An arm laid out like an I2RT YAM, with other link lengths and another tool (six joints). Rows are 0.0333 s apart.
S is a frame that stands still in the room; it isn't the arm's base.
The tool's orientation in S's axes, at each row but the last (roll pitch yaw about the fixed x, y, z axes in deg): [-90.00 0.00 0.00]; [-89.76 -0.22 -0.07]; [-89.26 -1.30 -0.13]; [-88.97 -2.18 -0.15]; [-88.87 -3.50 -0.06]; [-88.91 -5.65 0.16]
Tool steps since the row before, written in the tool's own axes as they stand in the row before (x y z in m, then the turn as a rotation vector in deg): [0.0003 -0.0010 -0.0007 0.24 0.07 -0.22]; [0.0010 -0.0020 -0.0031 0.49 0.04 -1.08]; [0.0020 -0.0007 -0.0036 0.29 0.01 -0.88]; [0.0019 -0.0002 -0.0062 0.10 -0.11 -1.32]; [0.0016 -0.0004 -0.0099 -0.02 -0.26 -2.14]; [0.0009 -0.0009 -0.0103 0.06 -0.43 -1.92]
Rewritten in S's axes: [0.0003 -0.0007 0.0010 0.24 -0.22 -0.07]; [0.0010 -0.0031 0.0020 0.49 -1.08 -0.04]; [0.0020 -0.0036 0.0007 0.29 -0.88 -0.01]; [0.0019 -0.0062 0.0002 0.09 -1.32 0.09]; [0.0016 -0.0099 0.0003 -0.04 -2.14 0.22]; [0.0009 -0.0103 0.0008 0.03 -1.93 0.40]
